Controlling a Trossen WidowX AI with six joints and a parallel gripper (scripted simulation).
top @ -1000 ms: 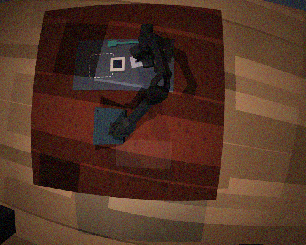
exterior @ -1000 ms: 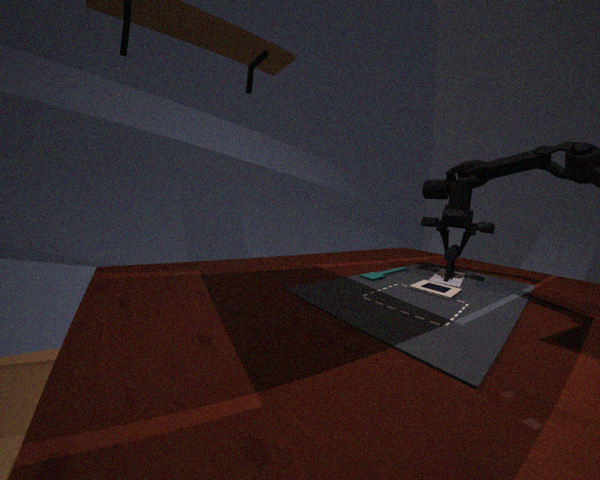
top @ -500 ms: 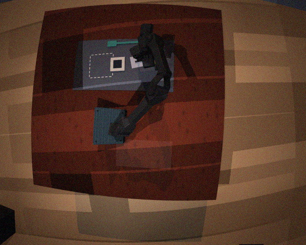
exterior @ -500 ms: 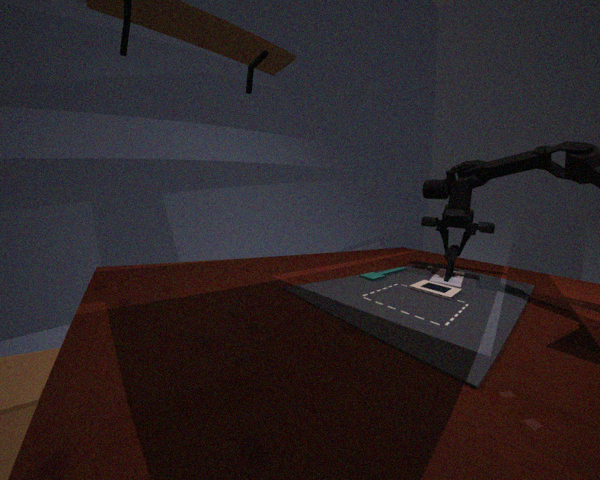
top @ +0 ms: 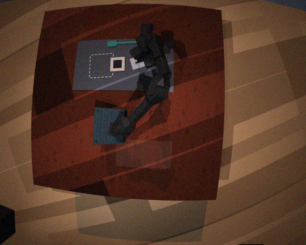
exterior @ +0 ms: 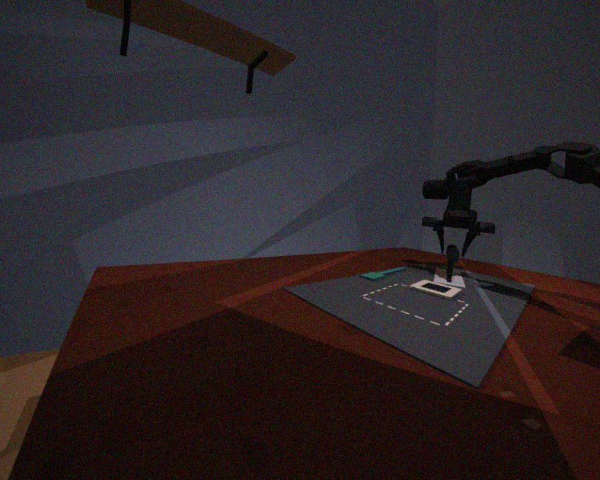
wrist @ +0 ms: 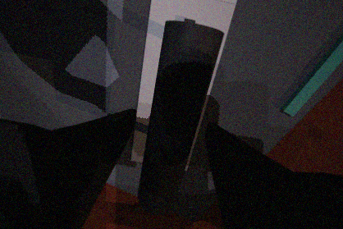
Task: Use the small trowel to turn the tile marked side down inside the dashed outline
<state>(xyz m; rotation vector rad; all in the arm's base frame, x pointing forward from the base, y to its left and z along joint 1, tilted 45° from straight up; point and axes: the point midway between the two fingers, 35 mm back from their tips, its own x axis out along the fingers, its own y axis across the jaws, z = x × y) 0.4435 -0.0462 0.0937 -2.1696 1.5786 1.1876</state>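
My gripper tip is 30 mm above the trowel, 20 mm to the right of it and 10 mm past it. Also, from my gripper tip: teal flat tool: 190 mm to the left, 90 mm ahead, 60 mm below; white tile: 180 mm to the left, 60 mm below, 60 mm behind; grey mat: 150 mm to the left, 80 mm below, 50 mm behind.
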